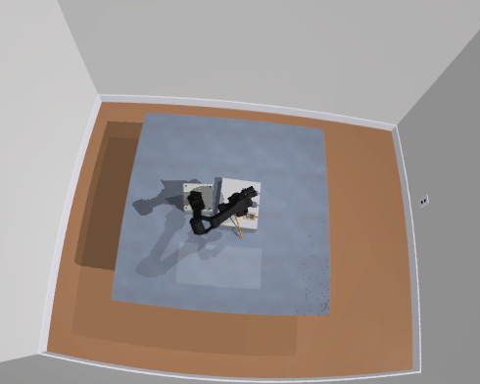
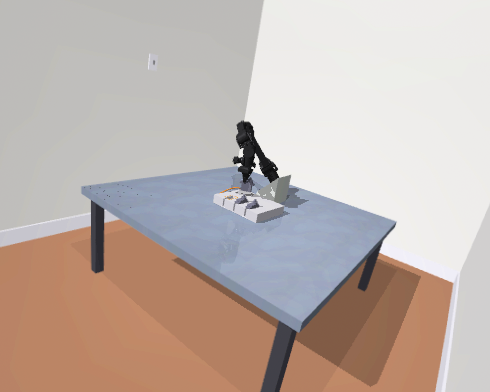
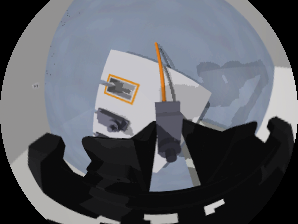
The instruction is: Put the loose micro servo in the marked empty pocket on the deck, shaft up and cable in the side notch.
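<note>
My gripper tip is now 2 cm past the white robot deck, 7 cm to the right of it and 10 cm above it.
</note>
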